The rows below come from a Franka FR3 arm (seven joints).
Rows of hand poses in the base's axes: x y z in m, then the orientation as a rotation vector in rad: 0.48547 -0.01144 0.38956 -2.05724 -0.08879 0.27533; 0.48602 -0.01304 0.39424 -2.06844 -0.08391 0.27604; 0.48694 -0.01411 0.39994 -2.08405 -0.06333 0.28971; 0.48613 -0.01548 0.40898 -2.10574 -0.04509 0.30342; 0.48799 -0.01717 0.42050 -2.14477 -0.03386 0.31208; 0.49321 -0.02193 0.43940 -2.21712 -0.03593 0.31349; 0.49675 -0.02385 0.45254 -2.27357 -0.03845 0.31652; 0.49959 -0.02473 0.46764 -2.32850 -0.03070 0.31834; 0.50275 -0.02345 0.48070 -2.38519 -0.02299 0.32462; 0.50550 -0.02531 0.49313 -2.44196 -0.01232 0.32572; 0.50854 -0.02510 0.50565 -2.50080 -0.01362 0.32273; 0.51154 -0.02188 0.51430 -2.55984 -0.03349 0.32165; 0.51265 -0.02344 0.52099 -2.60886 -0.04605 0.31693; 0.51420 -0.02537 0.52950 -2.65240 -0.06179 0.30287
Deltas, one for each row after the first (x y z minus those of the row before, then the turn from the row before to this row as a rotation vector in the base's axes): 0.00055 -0.00160 0.00468 -0.01150 0.00122 -0.00265; 0.00092 -0.00107 0.00570 -0.01842 0.01634 -0.00804; -0.00081 -0.00137 0.00904 -0.02437 0.01457 -0.00590; 0.00186 -0.00169 0.01152 -0.04043 0.00608 -0.00167; 0.00522 -0.00476 0.01890 -0.07136 -0.00789 0.00763; 0.00354 -0.00192 0.01314 -0.05580 -0.00497 0.00734; 0.00284 -0.00088 0.01510 -0.05510 -0.00225 -0.00047; 0.00316 0.00128 0.01306 -0.05729 0.00074 0.00129; 0.00275 -0.00186 0.01243 -0.05711 -0.00215 -0.00213; 0.00304 0.00021 0.01252 -0.05766 -0.00820 0.00569; 0.00300 0.00322 0.00865 -0.05653 -0.01088 0.01930; 0.00111 -0.00156 0.00669 -0.04696 -0.01069 0.01219; 0.00155 -0.00193 0.00851 -0.04044 -0.01704 0.01199
